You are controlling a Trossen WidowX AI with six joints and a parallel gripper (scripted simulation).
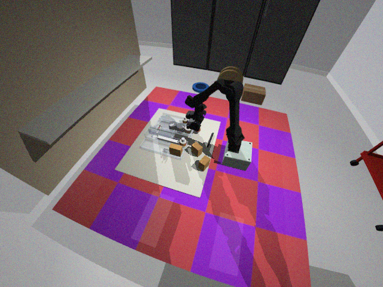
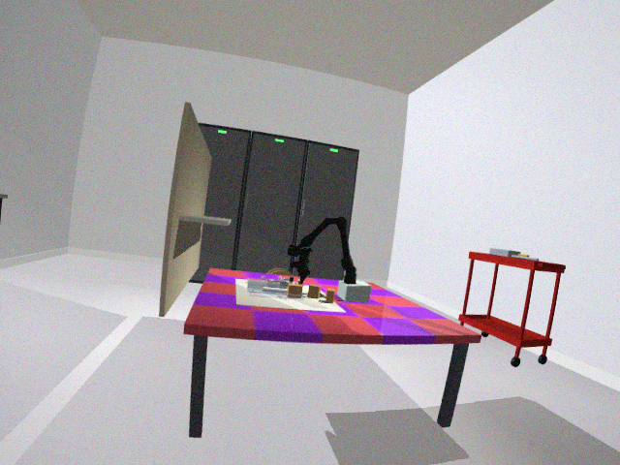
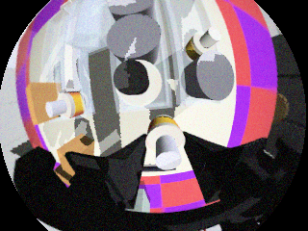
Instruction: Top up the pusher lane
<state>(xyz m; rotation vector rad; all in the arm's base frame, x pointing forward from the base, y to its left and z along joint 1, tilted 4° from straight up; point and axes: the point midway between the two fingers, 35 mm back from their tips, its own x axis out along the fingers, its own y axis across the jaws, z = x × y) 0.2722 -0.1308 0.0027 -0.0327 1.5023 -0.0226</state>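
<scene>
Right now the brown box is 70 mm ahead of my gripper tip, 230 mm to the left of it and 10 mm below it. Also, from my gripper tip: clear pusher rack 200 mm ahead, 130 mm to the left, 30 mm below.
</scene>
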